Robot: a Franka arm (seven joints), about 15 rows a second.
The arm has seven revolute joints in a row. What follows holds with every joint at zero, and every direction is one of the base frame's. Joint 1 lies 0.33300 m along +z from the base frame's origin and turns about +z. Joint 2 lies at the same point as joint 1 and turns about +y. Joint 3 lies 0.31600 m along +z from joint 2 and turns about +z. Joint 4 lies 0.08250 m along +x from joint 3 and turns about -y. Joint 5 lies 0.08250 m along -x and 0.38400 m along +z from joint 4 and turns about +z. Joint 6 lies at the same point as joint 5 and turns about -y. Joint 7 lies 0.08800 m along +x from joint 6 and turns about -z. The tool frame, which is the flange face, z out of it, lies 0.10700 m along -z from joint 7; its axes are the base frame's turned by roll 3.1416, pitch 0.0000 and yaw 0.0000 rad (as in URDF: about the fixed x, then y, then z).
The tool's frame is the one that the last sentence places.
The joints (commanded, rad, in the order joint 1, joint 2, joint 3, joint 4, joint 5, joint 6, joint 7), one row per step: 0.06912, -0.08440, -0.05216, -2.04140, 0.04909, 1.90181, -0.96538; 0.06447, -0.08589, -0.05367, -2.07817, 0.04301, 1.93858, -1.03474; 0.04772, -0.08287, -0.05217, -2.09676, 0.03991, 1.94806, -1.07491; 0.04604, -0.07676, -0.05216, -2.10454, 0.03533, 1.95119, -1.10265; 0.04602, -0.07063, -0.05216, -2.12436, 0.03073, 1.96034, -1.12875; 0.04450, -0.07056, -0.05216, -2.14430, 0.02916, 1.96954, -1.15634; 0.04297, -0.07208, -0.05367, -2.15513, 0.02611, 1.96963, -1.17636; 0.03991, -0.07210, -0.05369, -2.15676, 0.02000, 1.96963, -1.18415; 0.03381, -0.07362, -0.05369, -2.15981, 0.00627, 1.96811, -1.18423; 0.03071, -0.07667, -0.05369, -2.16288, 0.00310, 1.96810, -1.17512; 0.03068, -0.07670, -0.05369, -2.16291, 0.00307, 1.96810, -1.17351
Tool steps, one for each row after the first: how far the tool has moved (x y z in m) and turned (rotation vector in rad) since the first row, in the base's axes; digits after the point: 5 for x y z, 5 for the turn. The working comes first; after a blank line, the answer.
Tool pose at each row, in the base's axes (x y z in m, rotation vector in rad; the steps are taken from these numbers as rounded here): 0.52425, 0.01193, 0.47495, -2.72034, -1.42560, 0.04031; 0.52135, 0.00807, 0.46153, -2.67783, -1.51428, 0.03886; 0.51916, -0.00006, 0.45209, -2.65462, -1.54622, 0.05467; 0.51861, -0.00119, 0.44557, -2.63084, -1.58140, 0.07085; 0.51605, -0.00146, 0.43402, -2.60356, -1.61406, 0.09490; 0.51264, -0.00232, 0.42563, -2.57706, -1.64505, 0.10818; 0.51001, -0.00405, 0.42152, -2.55838, -1.66615, 0.12051; 0.50960, -0.00600, 0.42078, -2.55468, -1.67722, 0.12668; 0.50851, -0.00998, 0.42006, -2.56090, -1.68141, 0.14108; 0.50748, -0.01174, 0.42022, -2.57190, -1.66885, 0.14390; 0.50747, -0.01176, 0.42022, -2.57333, -1.66680, 0.14401

-0.00290, -0.00386, -0.01342, -0.00222, -0.00479, 0.06385; -0.00509, -0.01199, -0.02286, -0.00273, 0.00560, 0.08965; -0.00564, -0.01312, -0.02938, -0.00486, 0.01534, 0.11755; -0.00820, -0.01339, -0.04093, -0.00639, 0.03130, 0.14539; -0.01161, -0.01425, -0.04932, -0.00481, 0.04105, 0.17191; -0.01424, -0.01598, -0.05343, -0.00467, 0.04966, 0.19031; -0.01465, -0.01793, -0.05417, -0.00913, 0.05152, 0.19786; -0.01574, -0.02191, -0.05489, -0.02059, 0.05589, 0.19835; -0.01677, -0.02367, -0.05473, -0.02392, 0.05654, 0.18768; -0.01678, -0.02369, -0.05473, -0.02408, 0.05659, 0.18606
